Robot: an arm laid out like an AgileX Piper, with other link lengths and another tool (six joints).
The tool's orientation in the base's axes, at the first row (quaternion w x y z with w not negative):
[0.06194 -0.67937 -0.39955 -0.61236]
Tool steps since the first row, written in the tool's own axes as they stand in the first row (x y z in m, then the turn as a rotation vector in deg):
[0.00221 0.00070 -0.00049 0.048 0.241 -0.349]
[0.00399 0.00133 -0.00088 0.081 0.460 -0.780]
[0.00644 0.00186 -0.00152 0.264 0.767 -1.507]
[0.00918 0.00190 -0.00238 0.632 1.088 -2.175]
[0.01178 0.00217 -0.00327 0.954 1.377 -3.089]
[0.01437 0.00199 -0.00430 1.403 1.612 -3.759]
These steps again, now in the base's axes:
[-0.00010 0.00028 0.00235 -0.127 -0.340 0.225]
[-0.00014 0.00046 0.00427 -0.331 -0.719 0.447]
[-0.00048 0.00088 0.00680 -0.723 -1.257 0.909]
[-0.00132 0.00164 0.00944 -1.073 -1.684 1.525]
[-0.00203 0.00217 0.01206 -1.631 -2.253 2.148]
[-0.00313 0.00291 0.01452 -2.041 -2.585 2.801]

